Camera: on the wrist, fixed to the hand. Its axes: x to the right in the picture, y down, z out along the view.
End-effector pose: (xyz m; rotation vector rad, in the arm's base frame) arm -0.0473 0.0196 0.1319 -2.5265 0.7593 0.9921
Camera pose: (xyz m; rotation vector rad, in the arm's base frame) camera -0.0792 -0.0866 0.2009 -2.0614 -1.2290 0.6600
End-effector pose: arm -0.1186 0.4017 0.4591 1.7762 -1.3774 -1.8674
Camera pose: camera -0.0818 0.3327 0.5637 -1.7312 -0.3092 1.6057
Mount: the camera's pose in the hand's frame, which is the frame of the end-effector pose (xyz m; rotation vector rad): -0.0299 0.0974 -0.0817 -0.1596 -0.2445 -1.5394
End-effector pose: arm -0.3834 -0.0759 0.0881 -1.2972 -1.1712 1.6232
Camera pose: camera -0.2977 -0.1173 -0.0014 0.0032 -1.7518 0.4955
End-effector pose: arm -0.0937 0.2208 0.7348 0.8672 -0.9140 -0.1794
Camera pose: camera -0.0712 0.3466 0.7616 1.2506 -0.2526 -1.6787
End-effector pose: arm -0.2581 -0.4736 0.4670 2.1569 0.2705 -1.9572
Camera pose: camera -0.1558 -0.5439 0.5078 -0.9837 -1.6001 1.6290
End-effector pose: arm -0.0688 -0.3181 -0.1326 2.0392 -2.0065 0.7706
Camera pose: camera -0.1812 -0.2605 -0.0995 2.7010 -0.0860 -0.0065
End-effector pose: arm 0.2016 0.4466 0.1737 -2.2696 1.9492 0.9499
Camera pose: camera 0.1483 0.4203 0.2900 -2.5062 -0.2294 0.9306
